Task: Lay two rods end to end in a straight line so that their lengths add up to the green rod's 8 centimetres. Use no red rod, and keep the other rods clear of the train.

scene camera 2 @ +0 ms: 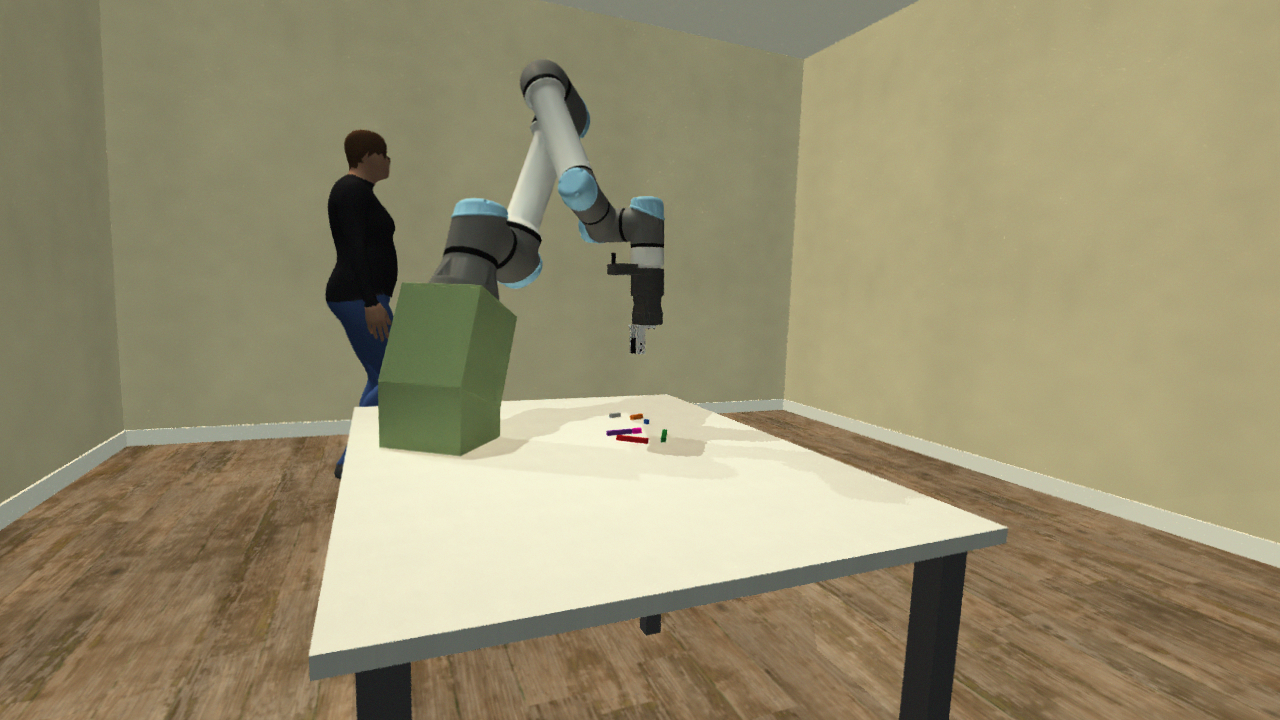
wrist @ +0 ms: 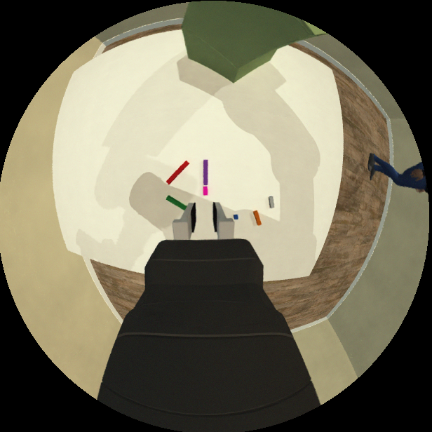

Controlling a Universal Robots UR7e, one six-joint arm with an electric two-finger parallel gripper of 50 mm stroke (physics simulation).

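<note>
A purple rod and a short magenta rod lie end to end in a straight line, with at most a hairline gap between them in the wrist view. A green rod lies slanted to the left of them in the wrist view, apart from both, its near end close to a finger's outline. A red rod lies slanted beside the purple rod, not touching it. My gripper is open and empty, high above the table.
An orange rod, a grey rod and a small blue rod lie apart from the line on the white table. A green block carries the arm. A person stands behind the table.
</note>
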